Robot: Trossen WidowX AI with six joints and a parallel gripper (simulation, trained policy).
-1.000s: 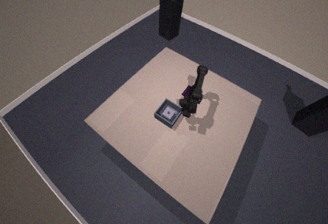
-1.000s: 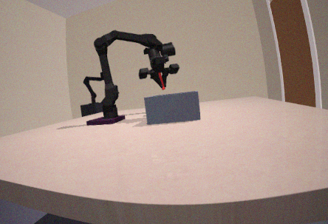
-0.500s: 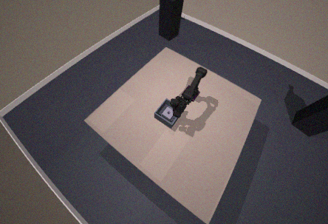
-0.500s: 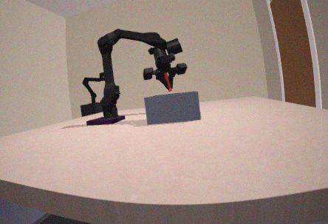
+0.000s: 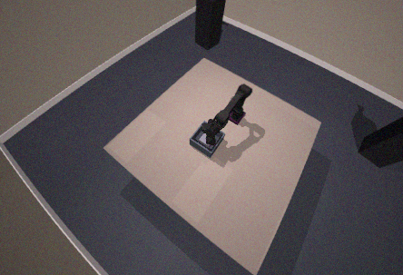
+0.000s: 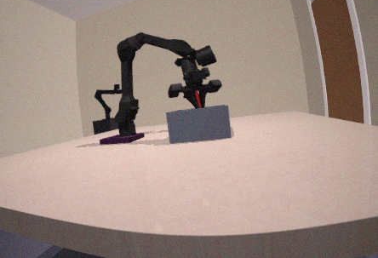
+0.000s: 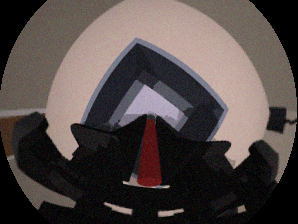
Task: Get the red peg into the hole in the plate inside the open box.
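Right now the red peg is 10 mm behind my gripper tip, 10 mm to the left of it and 30 mm above it. Also, from my gripper tip: grey-blue box 10 mm to the left, 60 mm below.
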